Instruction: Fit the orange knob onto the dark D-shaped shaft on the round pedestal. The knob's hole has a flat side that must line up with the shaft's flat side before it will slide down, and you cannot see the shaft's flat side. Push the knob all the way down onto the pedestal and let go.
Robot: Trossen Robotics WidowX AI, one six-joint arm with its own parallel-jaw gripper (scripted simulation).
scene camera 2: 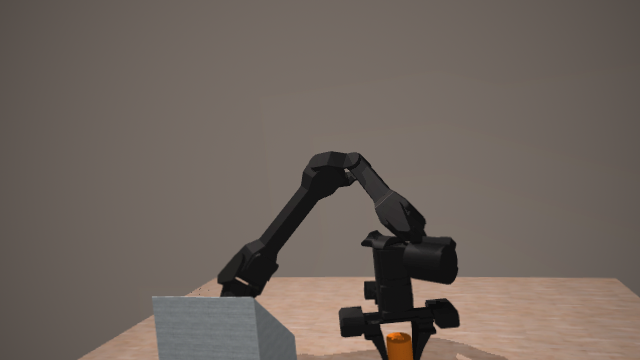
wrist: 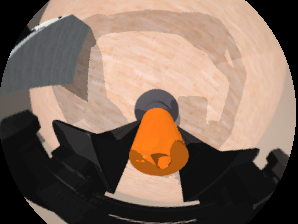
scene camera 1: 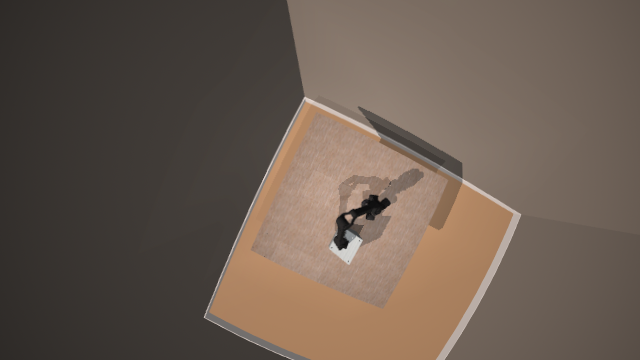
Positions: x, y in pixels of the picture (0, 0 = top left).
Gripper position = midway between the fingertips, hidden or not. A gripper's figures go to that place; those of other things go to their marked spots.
My gripper (wrist: 157, 126) is 10 cm from the lens. An orange knob (wrist: 158, 150) is 5 cm from the lens.
